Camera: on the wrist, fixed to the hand. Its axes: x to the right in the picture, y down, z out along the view.
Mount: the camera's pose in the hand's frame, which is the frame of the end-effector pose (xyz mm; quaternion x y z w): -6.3 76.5 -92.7 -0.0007 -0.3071 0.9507 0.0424
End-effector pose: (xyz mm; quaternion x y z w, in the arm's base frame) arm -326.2 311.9 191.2 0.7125 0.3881 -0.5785 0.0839
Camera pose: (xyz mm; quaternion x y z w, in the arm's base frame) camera -206.3 309.4 200.9 0.2215 -0.6863 -0.1633 0.6732
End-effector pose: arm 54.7 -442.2 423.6 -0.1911 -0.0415 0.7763 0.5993
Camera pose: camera 18.2 -484.7 317.1 -0.1904 0.0047 -0.6613 0.7255
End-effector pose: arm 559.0 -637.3 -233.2 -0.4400 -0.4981 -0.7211 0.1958
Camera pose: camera 576.8 -753.5 -207.5 -0.7138 0.3376 0.2904 0.5406
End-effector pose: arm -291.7 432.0 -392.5 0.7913 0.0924 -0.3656 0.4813
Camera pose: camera -212.7 470.4 -310.2 0.0088 -0.8959 0.1991 0.3969
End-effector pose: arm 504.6 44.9 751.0 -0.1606 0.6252 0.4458 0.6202
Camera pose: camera 389.5 14.7 768.7 -0.7240 0.0116 -0.6583 0.2056
